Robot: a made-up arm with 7 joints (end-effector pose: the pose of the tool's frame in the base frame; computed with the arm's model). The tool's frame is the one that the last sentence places. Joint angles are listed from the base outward.
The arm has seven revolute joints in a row. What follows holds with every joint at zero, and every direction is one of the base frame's. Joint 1 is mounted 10.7 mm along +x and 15.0 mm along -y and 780.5 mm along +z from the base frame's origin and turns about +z. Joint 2 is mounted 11.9 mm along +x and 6.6 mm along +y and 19.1 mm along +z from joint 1 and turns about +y. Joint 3 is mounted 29.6 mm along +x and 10.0 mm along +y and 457.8 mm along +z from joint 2 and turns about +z. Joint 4 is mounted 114.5 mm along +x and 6.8 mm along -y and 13.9 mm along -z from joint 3 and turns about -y. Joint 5 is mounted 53.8 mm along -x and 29.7 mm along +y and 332.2 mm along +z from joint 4 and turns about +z. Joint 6 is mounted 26.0 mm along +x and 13.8 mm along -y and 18.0 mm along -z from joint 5 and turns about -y. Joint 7 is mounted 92.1 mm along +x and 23.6 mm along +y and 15.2 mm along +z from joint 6 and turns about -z. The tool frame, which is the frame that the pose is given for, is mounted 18.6 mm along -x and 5.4 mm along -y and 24.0 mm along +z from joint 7; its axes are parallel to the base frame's.
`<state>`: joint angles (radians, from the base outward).
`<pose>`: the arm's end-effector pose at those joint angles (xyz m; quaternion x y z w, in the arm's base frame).
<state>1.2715 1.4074 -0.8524 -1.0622 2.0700 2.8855 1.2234</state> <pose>0.4723 0.5433 0.6772 0.4573 -0.0060 -0.6771 0.5766</pose>
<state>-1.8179 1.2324 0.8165 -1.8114 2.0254 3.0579 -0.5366</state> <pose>0.1671 -0.5661 0.6329 0.4017 -0.1249 -0.9066 0.0333</pose>
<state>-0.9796 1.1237 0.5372 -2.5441 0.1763 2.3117 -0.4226</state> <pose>0.4058 -0.1927 0.5647 0.4999 0.3956 -0.0588 0.7682</pose>
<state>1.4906 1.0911 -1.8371 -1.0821 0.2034 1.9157 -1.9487</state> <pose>0.4501 0.5663 1.1957 -0.5757 0.1463 0.7096 0.3790</pose>
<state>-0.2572 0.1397 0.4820 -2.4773 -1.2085 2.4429 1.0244</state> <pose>0.4151 0.1483 0.9678 -0.2756 -0.1361 0.1026 0.9461</pose>
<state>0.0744 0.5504 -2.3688 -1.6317 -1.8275 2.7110 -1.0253</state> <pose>0.1108 -0.3593 1.3121 -0.2453 0.8403 0.1031 0.4723</pose>
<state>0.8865 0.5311 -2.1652 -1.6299 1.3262 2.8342 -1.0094</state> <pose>0.2788 -0.1710 1.3437 -0.3952 -0.6006 -0.2840 0.6343</pose>
